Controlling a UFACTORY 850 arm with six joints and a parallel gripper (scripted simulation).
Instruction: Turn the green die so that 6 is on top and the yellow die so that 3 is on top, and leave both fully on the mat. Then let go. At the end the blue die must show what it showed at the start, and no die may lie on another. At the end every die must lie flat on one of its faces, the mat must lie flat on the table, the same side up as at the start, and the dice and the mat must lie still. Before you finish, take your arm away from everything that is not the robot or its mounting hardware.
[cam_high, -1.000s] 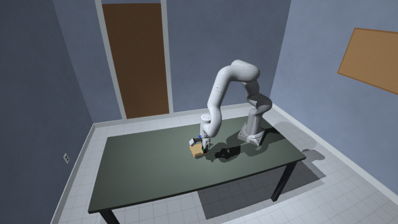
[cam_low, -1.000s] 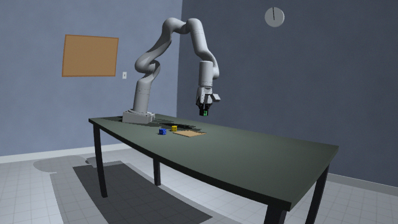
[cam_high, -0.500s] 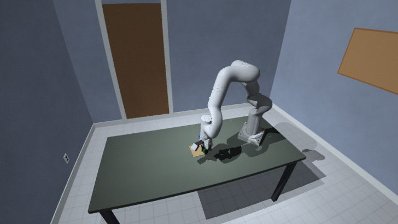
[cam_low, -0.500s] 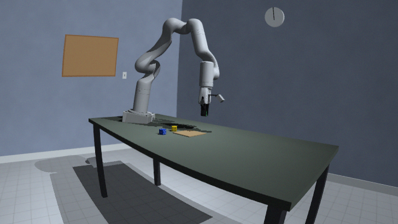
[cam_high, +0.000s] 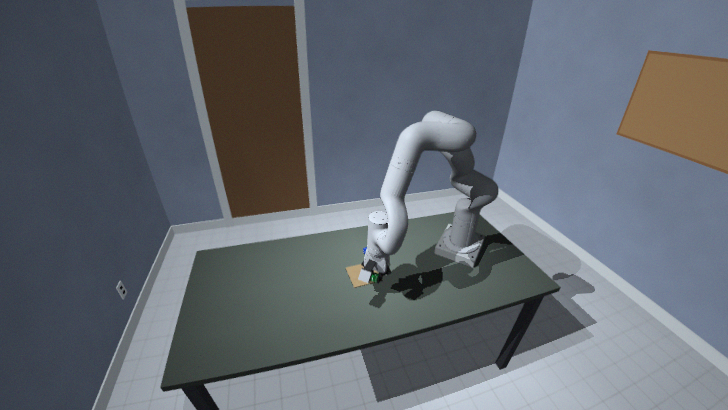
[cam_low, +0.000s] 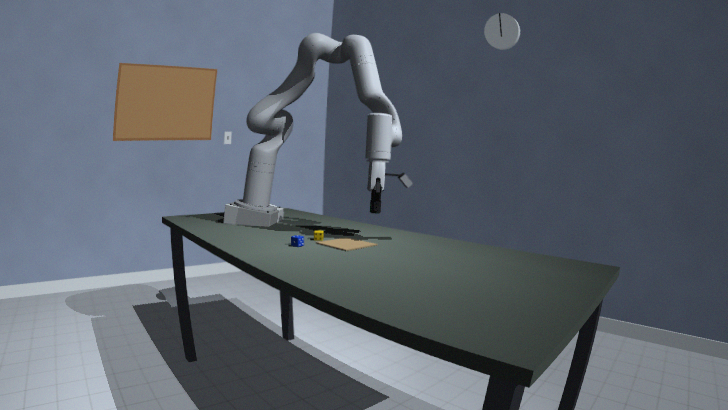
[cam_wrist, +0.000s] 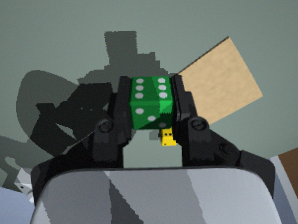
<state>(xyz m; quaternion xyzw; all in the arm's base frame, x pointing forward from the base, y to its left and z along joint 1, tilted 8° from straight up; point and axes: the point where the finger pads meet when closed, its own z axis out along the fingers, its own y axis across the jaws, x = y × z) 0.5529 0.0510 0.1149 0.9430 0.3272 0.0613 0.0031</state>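
My hand is 2 cm past the tan mat, 14 cm to the left of it and 11 cm above it. Round my hand: green die 1 cm below; yellow die 12 cm behind, 15 cm to the right, 10 cm below; blue die 10 cm behind, 27 cm to the right, 10 cm below.
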